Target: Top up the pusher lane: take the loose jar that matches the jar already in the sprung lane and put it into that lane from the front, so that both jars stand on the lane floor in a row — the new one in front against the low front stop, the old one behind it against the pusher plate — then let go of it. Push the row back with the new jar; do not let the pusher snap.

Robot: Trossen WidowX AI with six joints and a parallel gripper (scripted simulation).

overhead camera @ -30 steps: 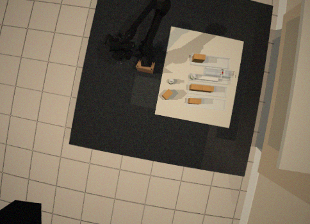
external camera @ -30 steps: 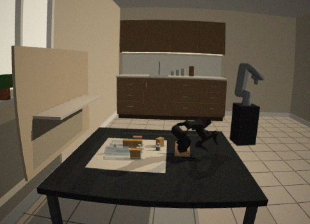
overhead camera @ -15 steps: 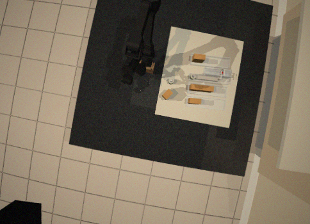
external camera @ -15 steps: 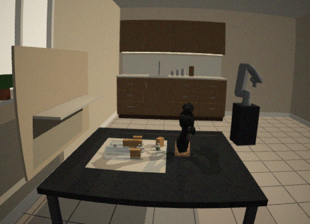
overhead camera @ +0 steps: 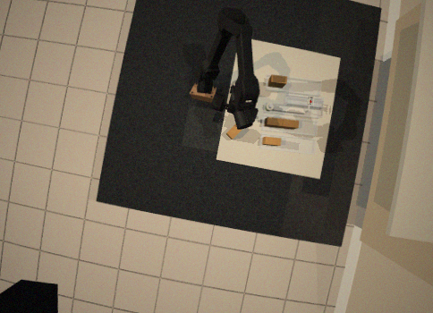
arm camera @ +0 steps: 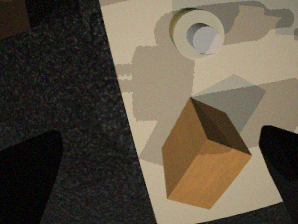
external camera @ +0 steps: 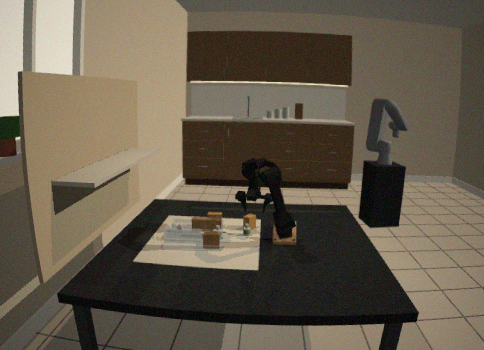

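Right now my gripper tip is 8 cm above the tan block, 7 cm to the left of it and 2 cm short of it. Also, from my gripper tip: pusher lane 33 cm ahead, 10 cm below, 8 cm to the left.
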